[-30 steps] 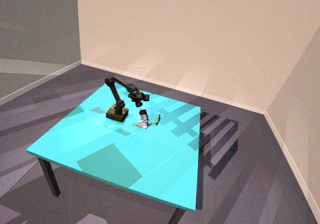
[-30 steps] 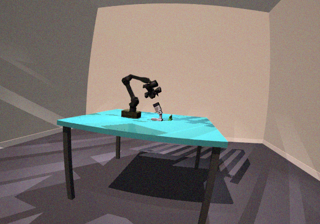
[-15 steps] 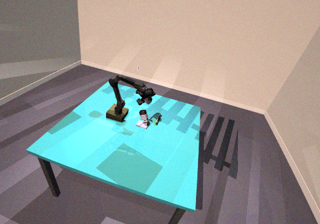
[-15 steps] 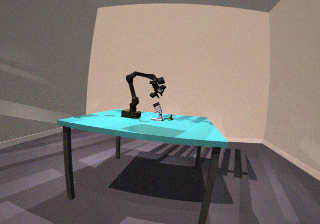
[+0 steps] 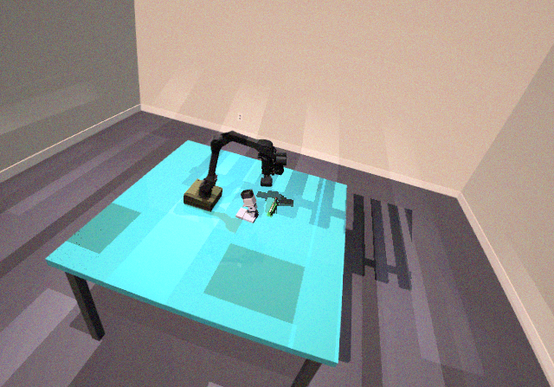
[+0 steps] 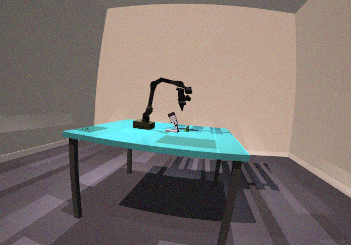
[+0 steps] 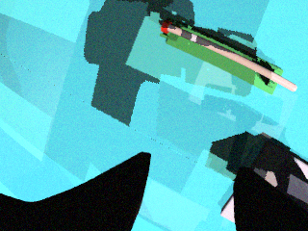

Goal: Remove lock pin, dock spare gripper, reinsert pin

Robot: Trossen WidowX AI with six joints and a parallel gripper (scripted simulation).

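Now: the green pad 180 mm below my gripper tip, 60 mm ahead of it and 20 mm to the left of it. The rest, counted from my gripper tip: spare gripper 80 mm to the right, 80 mm below, 80 mm behind; mount 150 mm below, 90 mm to the right, 70 mm behind.
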